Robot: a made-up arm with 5 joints.
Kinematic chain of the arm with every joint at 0, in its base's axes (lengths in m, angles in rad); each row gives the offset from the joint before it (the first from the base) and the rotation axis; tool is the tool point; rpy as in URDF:
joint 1: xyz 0 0 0.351 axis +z
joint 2: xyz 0 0 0 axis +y
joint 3: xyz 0.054 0 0.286 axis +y
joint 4: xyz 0.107 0 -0.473 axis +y
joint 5: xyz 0.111 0 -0.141 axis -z
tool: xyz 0 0 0 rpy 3.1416 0 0
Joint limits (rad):
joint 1: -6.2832..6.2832
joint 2: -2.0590..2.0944
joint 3: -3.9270..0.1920
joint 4: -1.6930..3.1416
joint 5: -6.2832..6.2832
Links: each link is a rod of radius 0.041 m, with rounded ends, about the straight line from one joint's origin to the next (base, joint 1, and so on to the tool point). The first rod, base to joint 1, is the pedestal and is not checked.
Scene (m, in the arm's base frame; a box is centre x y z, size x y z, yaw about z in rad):
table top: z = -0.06
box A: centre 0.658 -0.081 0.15 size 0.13 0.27 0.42 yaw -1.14
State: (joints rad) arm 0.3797 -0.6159 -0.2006 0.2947 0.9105
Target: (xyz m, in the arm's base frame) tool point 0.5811 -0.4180 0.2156
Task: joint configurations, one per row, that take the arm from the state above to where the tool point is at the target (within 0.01 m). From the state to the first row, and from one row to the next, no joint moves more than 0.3 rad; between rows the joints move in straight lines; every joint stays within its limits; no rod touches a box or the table.
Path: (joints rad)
1: 0.1767 -0.4765 -0.4989 0.1180 0.6328
2: -0.0262 -0.3372 -0.7973 -0.0587 0.3552
3: -0.2292 -0.1978 -1.0956 -0.2354 0.0775
4: -0.4322 -0.0585 -1.3940 -0.4122 -0.2002
5: -0.6351 0.0809 -1.6923 -0.5889 -0.4778
6: -0.6328 0.1514 -1.5791 -0.4247 -0.2002
7: -0.6305 0.2219 -1.4660 -0.2606 0.0775
8: -0.6282 0.2924 -1.3528 -0.0964 0.3552
9: -0.6259 0.3628 -1.2397 0.0677 0.6328
10: -0.6236 0.4333 -1.1265 0.2318 0.9105

